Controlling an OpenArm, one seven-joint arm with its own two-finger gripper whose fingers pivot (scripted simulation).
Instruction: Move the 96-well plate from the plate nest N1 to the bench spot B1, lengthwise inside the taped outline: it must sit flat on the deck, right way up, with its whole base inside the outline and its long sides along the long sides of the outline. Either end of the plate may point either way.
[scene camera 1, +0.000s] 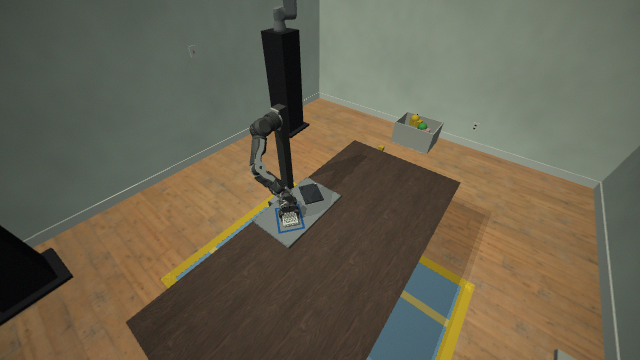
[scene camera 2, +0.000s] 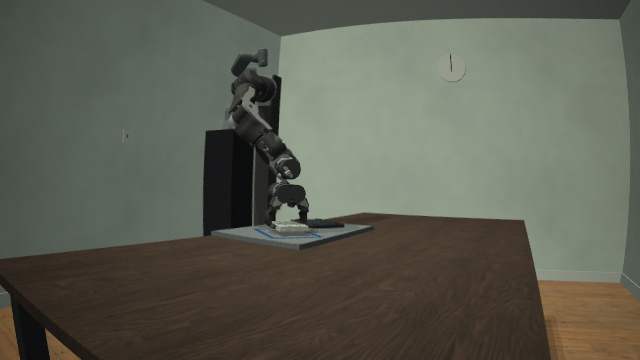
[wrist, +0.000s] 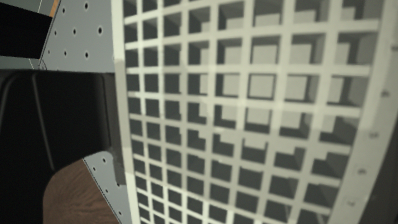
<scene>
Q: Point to my gripper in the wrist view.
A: At 217, 144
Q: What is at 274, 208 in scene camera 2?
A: My gripper.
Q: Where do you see a white 96-well plate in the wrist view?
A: At 307, 89
</scene>
